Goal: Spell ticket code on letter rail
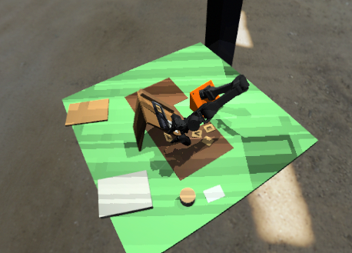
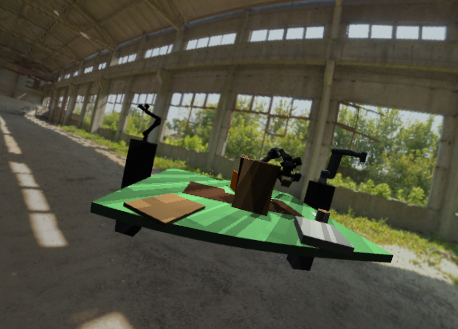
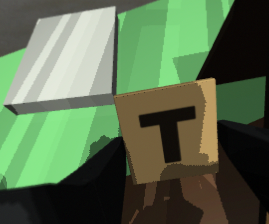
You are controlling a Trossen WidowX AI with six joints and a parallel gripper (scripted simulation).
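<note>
Right now the white ticket is 8 cm behind my gripper tip, 12 cm to the right of it and 8 cm below it. Round my gripper tip: card (8 cm behind, 32 cm to the left, 18 cm below); then brown mat (18 cm behind, 22 cm to the right, 18 cm below); then short tan cylinder (5 cm ahead, 28 cm to the left, 15 cm below).
</note>
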